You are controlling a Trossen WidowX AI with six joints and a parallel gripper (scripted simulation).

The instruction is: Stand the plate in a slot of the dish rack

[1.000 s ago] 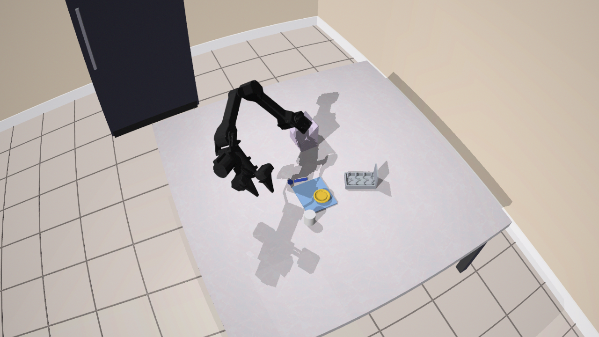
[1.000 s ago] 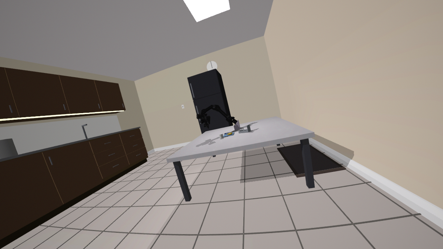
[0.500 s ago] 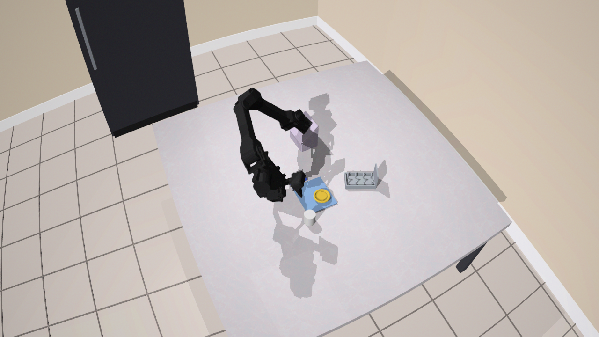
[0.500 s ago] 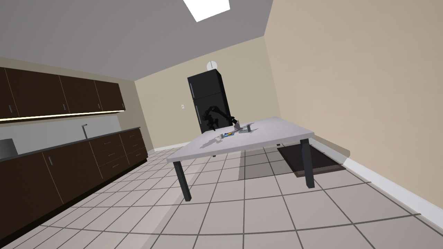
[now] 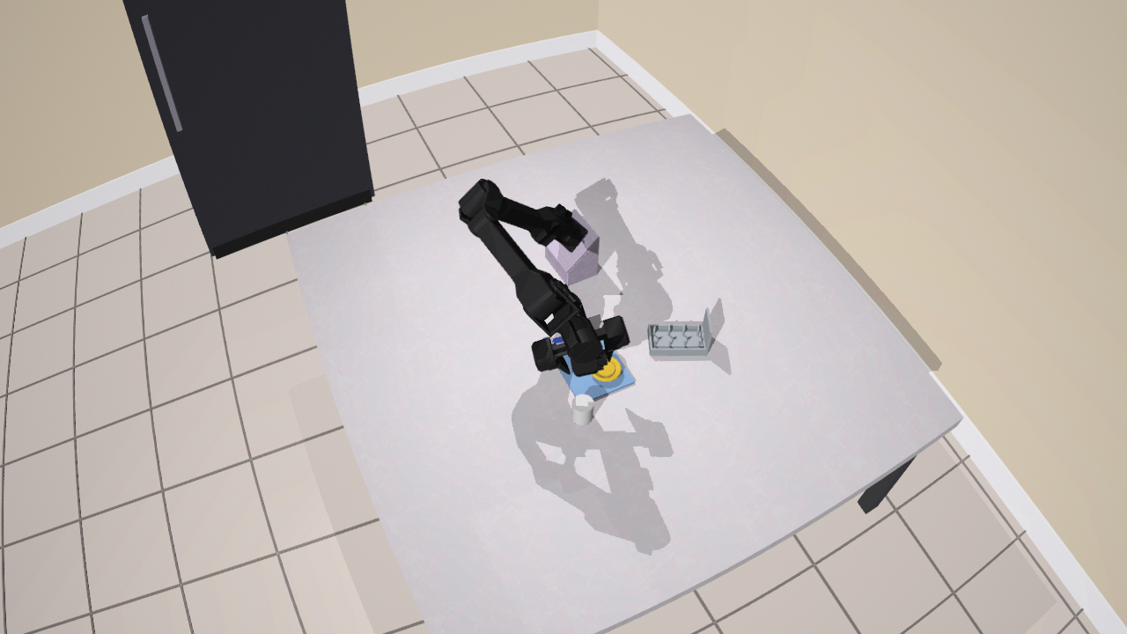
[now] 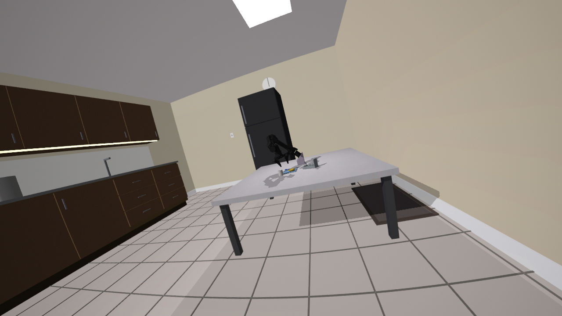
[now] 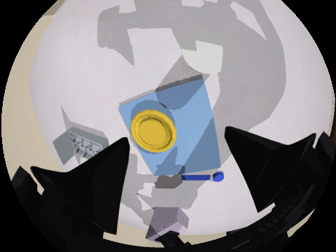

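Right now the yellow plate is 10 mm behind my gripper tip, 50 mm to the left of it and 60 mm below it. The rest, counted from my gripper tip: blue spoon: 140 mm behind, 10 mm to the left, 70 mm below; white cup: 50 mm ahead, 50 mm to the right, 50 mm below; blue mat: 40 mm behind, 40 mm to the left, 70 mm below.
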